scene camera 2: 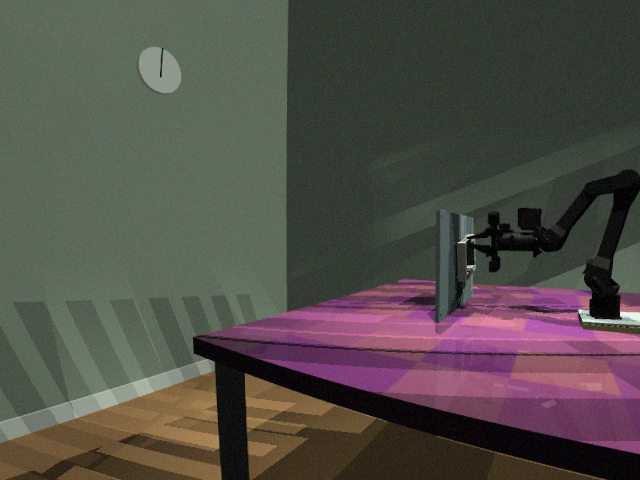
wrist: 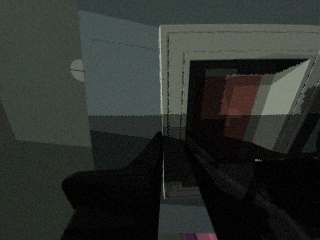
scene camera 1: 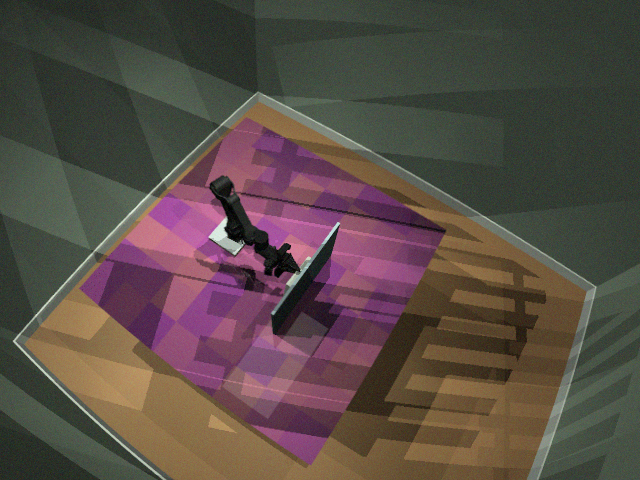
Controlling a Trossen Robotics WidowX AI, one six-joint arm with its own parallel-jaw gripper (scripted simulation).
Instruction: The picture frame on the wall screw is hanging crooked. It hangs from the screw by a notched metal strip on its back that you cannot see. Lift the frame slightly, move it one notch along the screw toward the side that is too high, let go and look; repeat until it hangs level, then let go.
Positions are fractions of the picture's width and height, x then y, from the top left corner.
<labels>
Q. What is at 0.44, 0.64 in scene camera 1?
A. A wall panel.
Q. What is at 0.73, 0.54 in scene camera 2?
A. A picture frame.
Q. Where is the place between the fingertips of the gripper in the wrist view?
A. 0.54, 0.56
</labels>
